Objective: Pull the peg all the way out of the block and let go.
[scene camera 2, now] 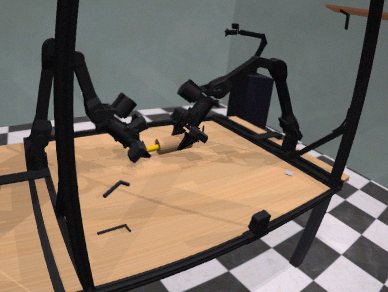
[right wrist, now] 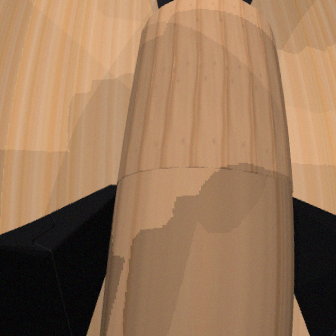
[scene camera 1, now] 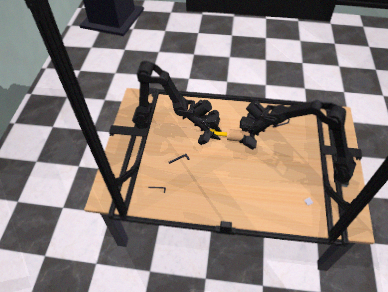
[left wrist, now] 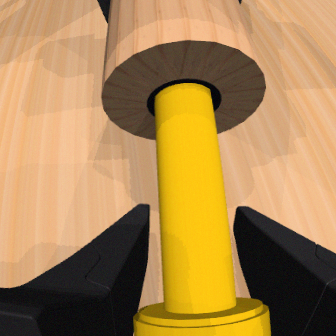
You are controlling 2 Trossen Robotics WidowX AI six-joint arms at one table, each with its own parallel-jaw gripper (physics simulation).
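Places are measured from the left arm's base along level axes (x right, y back, z down), in centimetres.
Pixels of known places: left gripper, fingertip midpoint: (scene camera 2: 148, 154) (scene camera 1: 221, 136) (left wrist: 192, 216); right gripper, fingertip midpoint: (scene camera 2: 173, 146) (right wrist: 196, 200) (scene camera 1: 240, 137); left arm's base at its link origin: (scene camera 2: 37, 167) (scene camera 1: 142, 125); right arm's base at its link origin: (scene camera 2: 288, 149) (scene camera 1: 341, 177).
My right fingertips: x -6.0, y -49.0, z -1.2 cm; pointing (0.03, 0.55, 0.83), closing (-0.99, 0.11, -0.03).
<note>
For each thing: its top centre in the pictures, then the offset to it from my right fingertips. "spot": a spot on its surface instead.
- yellow peg at its top centre: (left wrist: 198, 197) (scene camera 2: 147, 144) (scene camera 1: 219, 131) dx +0.7, dy +10.2, dz -1.8 cm
- cylindrical wooden block at its top centre: (right wrist: 235, 169) (scene camera 2: 174, 134) (scene camera 1: 241, 131) dx +0.0, dy +0.2, dz -4.7 cm
- small pale square at a spot on its surface: (scene camera 2: 289, 173) (scene camera 1: 308, 201) spot: dx +23.5, dy -36.0, dz +2.8 cm
- black box at a spot on its surface: (scene camera 2: 259, 222) (scene camera 1: 221, 227) spot: dx +47.6, dy -3.2, dz -1.4 cm
The yellow peg (scene camera 1: 220, 134) (scene camera 2: 153, 148) (left wrist: 192, 175) sticks out of the round hole in the end of the cylindrical wooden block (scene camera 1: 233, 135) (scene camera 2: 169, 144) (left wrist: 175, 20) (right wrist: 210, 125). The peg's wider collar shows at the bottom of the left wrist view; its inner end is hidden in the block. My left gripper (scene camera 1: 211, 134) (scene camera 2: 142, 151) (left wrist: 192, 216) is shut on the peg, one finger on each side. My right gripper (scene camera 1: 246, 138) (scene camera 2: 188, 142) (right wrist: 196, 200) is shut on the block, at the end away from the peg.
Two black L-shaped keys (scene camera 1: 179, 159) (scene camera 2: 114, 229) lie on the left part of the table. A small pale square (scene camera 1: 308, 201) (scene camera 2: 289, 173) lies at the right. A black box (scene camera 1: 226, 227) (scene camera 2: 259, 222) sits on the front rail. Black posts rise at the table's sides.
</note>
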